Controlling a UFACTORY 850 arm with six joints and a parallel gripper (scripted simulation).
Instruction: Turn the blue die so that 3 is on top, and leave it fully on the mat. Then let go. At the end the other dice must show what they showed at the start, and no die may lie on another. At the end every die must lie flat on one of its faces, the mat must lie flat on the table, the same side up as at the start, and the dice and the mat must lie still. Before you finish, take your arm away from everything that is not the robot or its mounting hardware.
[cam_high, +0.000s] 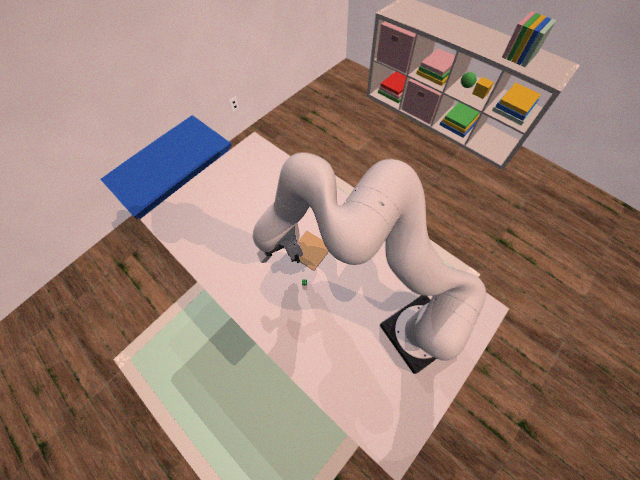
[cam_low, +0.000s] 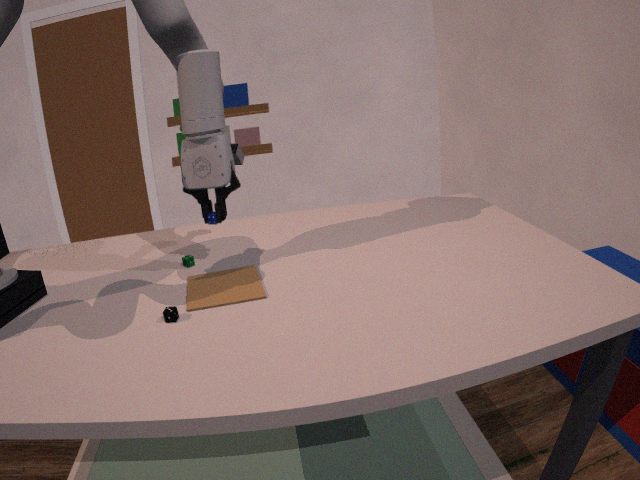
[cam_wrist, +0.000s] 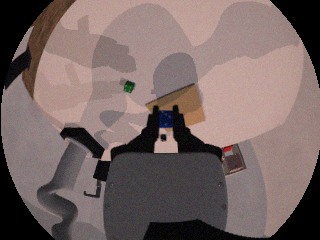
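My gripper is now 12 cm above the tan mat, 10 cm to the left of it and 1 cm short of it. Round my hand: blue die: 1 cm to the right, 1 cm below; green die: 11 cm below, 8 cm behind, 3 cm to the left; black die: 20 cm to the right, 11 cm below, 7 cm behind.
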